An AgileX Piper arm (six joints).
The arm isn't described. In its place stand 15 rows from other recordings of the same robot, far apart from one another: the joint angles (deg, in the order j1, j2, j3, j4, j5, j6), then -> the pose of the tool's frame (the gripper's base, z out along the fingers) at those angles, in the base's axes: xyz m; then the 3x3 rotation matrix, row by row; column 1 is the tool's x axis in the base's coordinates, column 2 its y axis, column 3 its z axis.
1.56, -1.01, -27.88, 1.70, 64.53, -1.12 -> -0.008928 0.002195 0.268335; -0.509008 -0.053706 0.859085; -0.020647 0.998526 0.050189; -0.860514 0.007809 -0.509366
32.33, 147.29, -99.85, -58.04, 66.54, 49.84 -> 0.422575 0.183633 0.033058; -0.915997 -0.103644 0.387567; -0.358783 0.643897 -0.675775; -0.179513 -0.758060 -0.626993
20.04, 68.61, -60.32, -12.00, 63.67, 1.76 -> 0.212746 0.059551 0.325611; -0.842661 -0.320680 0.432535; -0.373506 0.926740 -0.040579; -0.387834 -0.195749 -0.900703
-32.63, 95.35, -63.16, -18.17, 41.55, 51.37 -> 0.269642 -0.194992 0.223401; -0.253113 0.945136 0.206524; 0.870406 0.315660 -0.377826; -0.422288 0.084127 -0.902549
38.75, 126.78, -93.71, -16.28, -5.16, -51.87 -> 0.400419 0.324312 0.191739; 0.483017 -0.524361 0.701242; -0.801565 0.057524 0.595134; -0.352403 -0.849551 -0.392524
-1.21, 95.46, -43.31, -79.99, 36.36, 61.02 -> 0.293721 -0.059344 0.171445; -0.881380 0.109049 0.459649; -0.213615 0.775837 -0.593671; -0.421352 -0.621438 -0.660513
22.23, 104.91, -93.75, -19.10, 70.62, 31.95 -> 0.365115 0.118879 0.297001; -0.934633 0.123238 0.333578; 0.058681 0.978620 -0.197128; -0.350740 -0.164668 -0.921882
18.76, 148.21, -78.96, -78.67, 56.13, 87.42 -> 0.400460 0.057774 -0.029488; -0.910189 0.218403 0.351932; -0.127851 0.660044 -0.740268; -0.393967 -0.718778 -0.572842
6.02, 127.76, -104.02, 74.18, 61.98, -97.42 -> 0.470661 0.127354 0.228383; -0.157762 -0.947997 0.276430; -0.347163 0.315312 0.883208; -0.924440 0.043370 -0.378854
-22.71, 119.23, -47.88, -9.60, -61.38, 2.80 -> 0.357476 -0.135168 0.121369; -0.093310 0.244588 0.965127; 0.004773 0.969455 -0.245223; -0.995626 -0.018275 -0.091627
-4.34, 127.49, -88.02, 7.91, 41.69, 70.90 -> 0.443122 -0.025277 0.111879; -0.168731 0.953702 0.248963; 0.985179 0.155270 0.072898; 0.030867 0.257573 -0.965766
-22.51, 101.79, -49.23, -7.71, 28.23, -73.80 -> 0.278210 -0.121546 0.133373; -0.537446 -0.817917 0.205339; -0.843062 0.515360 -0.153788; 0.019963 -0.255766 -0.966533
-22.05, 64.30, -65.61, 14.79, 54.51, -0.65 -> 0.210572 -0.064883 0.378205; -0.641090 0.329736 0.693021; 0.407723 0.911359 -0.056449; -0.650204 0.246372 -0.718704
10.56, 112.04, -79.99, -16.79, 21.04, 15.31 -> 0.430830 0.070716 0.209320; -0.721283 -0.118362 0.682453; -0.141841 0.989651 0.021730; -0.677962 -0.081127 -0.730607
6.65, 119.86, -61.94, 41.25, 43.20, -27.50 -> 0.338350 0.080799 0.080721; -0.999292 -0.029289 -0.023603; -0.036796 0.891432 0.451659; 0.007811 0.452208 -0.891879
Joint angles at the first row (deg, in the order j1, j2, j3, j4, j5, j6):
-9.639 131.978 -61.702 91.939 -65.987 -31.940
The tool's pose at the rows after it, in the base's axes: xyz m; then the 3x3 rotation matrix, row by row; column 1 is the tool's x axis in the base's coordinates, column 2 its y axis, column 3 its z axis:
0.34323 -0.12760 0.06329; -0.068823 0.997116 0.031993; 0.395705 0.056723 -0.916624; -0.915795 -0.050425 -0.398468
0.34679 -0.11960 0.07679; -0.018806 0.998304 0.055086; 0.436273 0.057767 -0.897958; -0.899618 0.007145 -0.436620
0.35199 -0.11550 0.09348; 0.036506 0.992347 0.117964; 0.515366 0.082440 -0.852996; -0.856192 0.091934 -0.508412
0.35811 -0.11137 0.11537; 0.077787 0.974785 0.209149; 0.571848 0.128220 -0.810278; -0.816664 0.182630 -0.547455
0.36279 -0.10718 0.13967; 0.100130 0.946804 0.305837; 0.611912 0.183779 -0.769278; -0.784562 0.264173 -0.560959
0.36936 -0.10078 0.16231; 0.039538 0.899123 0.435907; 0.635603 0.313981 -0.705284; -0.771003 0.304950 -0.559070
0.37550 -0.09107 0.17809; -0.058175 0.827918 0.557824; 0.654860 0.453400 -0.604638; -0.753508 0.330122 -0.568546
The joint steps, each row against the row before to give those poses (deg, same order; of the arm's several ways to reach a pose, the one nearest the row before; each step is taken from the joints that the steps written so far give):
2.241 -1.860 0.049 0.845 1.036 -0.319
1.073 -2.835 0.013 2.378 2.074 -0.152
-0.009 -3.892 0.048 1.772 5.639 -0.598
0.001 -4.257 0.000 0.131 5.216 -0.538
0.000 -4.313 0.002 -0.537 4.663 -0.915
-0.001 -3.847 -0.002 -2.842 6.497 -3.292
0.000 -2.897 0.001 -2.158 8.206 -4.125

